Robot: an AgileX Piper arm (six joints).
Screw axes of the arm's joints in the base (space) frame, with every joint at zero. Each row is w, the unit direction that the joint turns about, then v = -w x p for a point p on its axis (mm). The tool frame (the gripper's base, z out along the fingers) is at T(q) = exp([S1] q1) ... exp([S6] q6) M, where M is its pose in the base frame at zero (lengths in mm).
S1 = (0, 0, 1, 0, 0, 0)
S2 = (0, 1, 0, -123, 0, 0)
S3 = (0, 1, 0, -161.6, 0, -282.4)
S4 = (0.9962, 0, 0.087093, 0, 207.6, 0)
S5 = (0, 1, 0, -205.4, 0, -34.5)
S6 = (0.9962, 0, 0.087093, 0, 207.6, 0)
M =
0.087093 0 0.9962 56.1
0 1 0 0
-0.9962 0 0.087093 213.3
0 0 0 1
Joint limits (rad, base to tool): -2.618..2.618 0..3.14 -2.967..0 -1.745..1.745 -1.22..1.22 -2.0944..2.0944
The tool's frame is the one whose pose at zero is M.
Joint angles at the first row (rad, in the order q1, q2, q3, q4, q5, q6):
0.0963, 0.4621, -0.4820, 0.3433, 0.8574, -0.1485
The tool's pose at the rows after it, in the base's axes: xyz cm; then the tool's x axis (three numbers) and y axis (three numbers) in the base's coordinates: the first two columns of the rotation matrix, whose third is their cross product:
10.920 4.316 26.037 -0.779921 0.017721 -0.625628 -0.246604 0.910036 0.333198
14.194 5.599 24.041 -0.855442 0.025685 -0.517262 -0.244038 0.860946 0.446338
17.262 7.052 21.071 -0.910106 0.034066 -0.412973 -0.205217 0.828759 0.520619
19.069 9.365 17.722 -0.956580 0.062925 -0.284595 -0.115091 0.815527 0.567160
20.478 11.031 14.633 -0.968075 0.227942 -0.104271 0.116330 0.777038 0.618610
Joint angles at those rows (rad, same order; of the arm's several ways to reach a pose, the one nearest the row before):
0.0964, 0.6840, -0.4820, 0.5150, 0.8104, -0.2725
0.0972, 0.9098, -0.4829, 0.7252, 0.7691, -0.4443
0.1401, 1.1455, -0.4850, 0.9084, 0.6915, -0.5920
0.2436, 1.3531, -0.4918, 1.0643, 0.6000, -0.6368
0.2993, 1.5317, -0.5043, 1.2801, 0.5432, -0.6168

